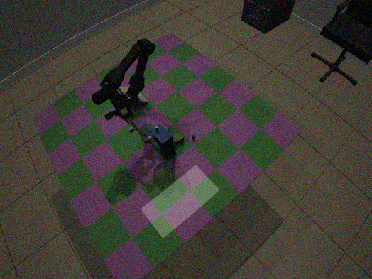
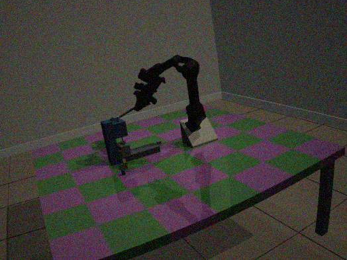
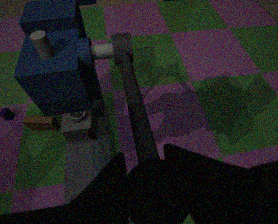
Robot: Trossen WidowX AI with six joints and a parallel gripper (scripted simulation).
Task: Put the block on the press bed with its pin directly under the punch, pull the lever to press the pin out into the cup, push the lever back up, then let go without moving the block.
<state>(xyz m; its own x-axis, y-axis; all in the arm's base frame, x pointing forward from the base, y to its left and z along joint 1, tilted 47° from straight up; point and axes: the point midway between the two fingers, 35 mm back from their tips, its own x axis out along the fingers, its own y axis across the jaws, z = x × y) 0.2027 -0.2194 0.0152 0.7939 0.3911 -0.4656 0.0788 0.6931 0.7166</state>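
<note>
Now: the thin lever 5 cm ahead of my gripper tip and 1 cm to the left of it. Also, from my gripper tip: small purple piece (22 cm to the left, 21 cm ahead, 20 cm below); then small tan piece (20 cm below, 17 cm ahead, 15 cm to the left).
</note>
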